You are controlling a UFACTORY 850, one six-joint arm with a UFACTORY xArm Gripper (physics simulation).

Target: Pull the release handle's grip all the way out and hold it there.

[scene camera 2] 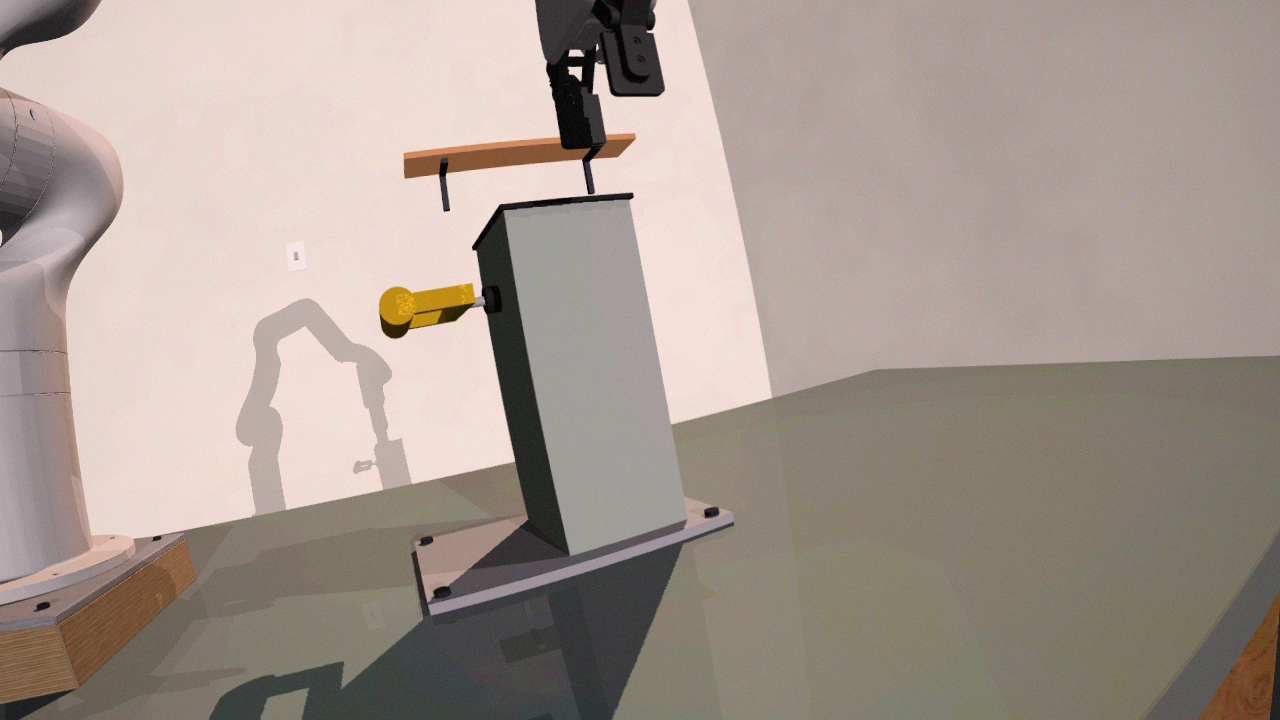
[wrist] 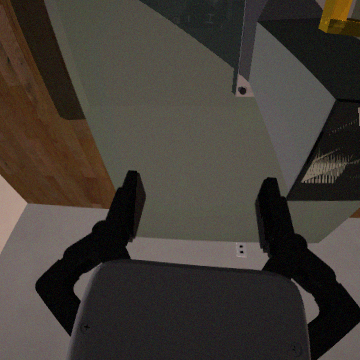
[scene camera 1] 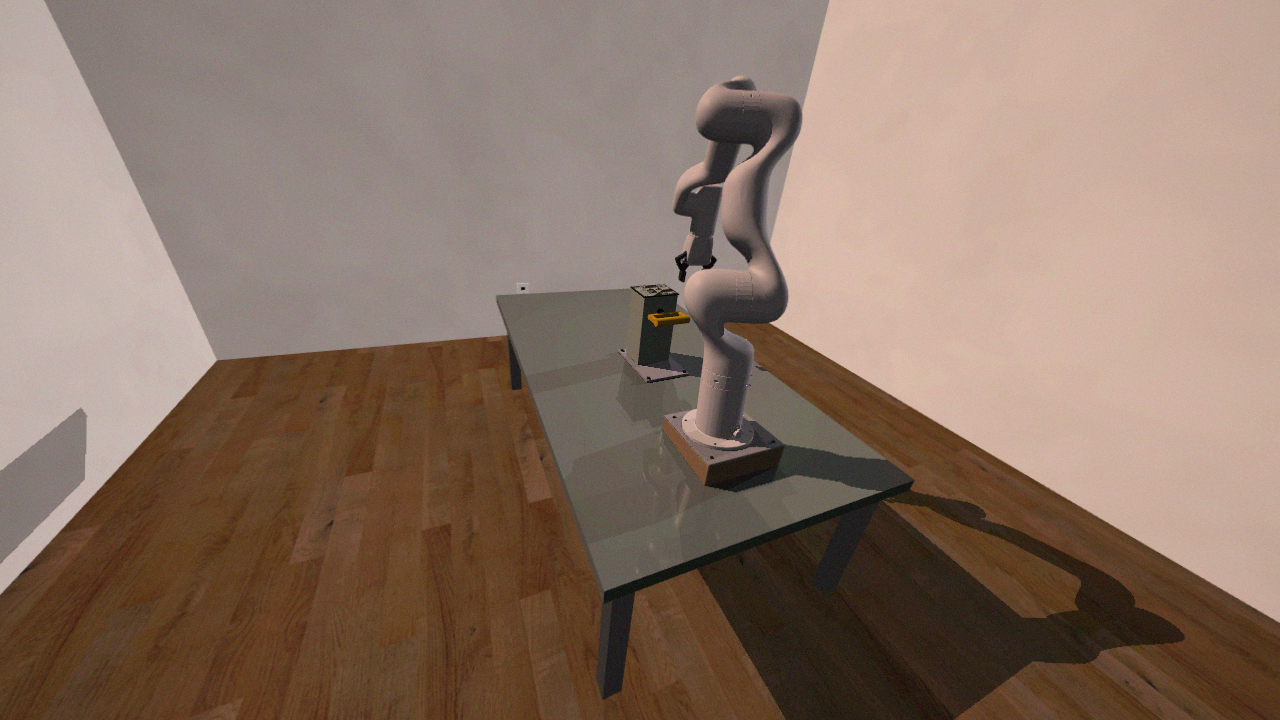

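Note:
The release handle's yellow grip [scene camera 1: 669, 318] [scene camera 2: 396, 310] [wrist: 336, 11] sticks out sideways from the upper part of a grey-green housing [scene camera 1: 640, 331] [scene camera 2: 590, 376] [wrist: 285, 95], on the side facing the robot's base. A short bright rod and a black collar show between grip and housing in scene camera 2. In the wrist view part of the grip shows at the top right corner. My gripper [scene camera 1: 696, 272] [scene camera 2: 610, 119] [wrist: 199, 185] is open and empty, above the level of the housing's top, apart from the grip.
The housing's base plate [scene camera 1: 662, 370] [scene camera 2: 452, 546] is bolted to the table [scene camera 1: 572, 429] [scene camera 2: 895, 537] [wrist: 175, 125]. The arm's wooden base block [scene camera 1: 742, 463] [scene camera 2: 125, 613] stands on the grip's side. A wooden wall shelf [scene camera 2: 501, 155] shows behind the housing.

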